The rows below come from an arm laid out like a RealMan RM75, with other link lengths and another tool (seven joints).
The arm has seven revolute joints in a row. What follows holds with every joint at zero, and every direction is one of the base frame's. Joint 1 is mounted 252.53 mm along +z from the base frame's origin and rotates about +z. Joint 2 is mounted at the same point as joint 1 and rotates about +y. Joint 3 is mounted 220.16 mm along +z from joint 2 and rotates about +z. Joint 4 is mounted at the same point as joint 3 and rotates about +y. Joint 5 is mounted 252.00 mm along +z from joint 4 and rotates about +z. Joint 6 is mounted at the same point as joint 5 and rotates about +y. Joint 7 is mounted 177.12 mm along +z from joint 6 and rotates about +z. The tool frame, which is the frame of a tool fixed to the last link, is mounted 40.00 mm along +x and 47.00 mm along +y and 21.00 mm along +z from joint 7; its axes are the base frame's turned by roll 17.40, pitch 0.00 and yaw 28.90 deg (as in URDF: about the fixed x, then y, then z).
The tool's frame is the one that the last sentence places.
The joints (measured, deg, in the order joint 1, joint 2, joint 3, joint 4, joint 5, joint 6, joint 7), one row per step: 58.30 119.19 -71.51 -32.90 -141.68 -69.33 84.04; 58.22 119.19 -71.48 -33.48 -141.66 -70.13 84.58; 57.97 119.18 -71.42 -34.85 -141.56 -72.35 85.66; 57.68 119.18 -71.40 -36.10 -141.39 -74.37 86.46; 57.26 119.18 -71.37 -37.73 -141.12 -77.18 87.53; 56.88 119.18 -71.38 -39.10 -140.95 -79.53 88.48; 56.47 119.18 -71.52 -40.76 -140.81 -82.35 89.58; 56.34 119.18 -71.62 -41.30 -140.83 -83.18 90.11; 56.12 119.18 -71.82 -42.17 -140.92 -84.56 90.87
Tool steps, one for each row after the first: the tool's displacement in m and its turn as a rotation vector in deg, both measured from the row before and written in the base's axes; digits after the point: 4 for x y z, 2 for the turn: -0.0022 -0.0014 0.0011 -0.26 0.15 -0.40; -0.0045 -0.0045 0.0029 -0.99 0.31 -0.93; -0.0038 -0.0044 0.0027 -0.99 0.28 -0.73; -0.0047 -0.0066 0.0038 -1.45 0.34 -1.07; -0.0035 -0.0057 0.0035 -1.21 0.16 -0.92; -0.0041 -0.0068 0.0046 -1.52 -0.02 -0.91; -0.0012 -0.0021 0.0015 -0.38 -0.12 -0.39; -0.0015 -0.0035 0.0026 -0.69 -0.29 -0.53
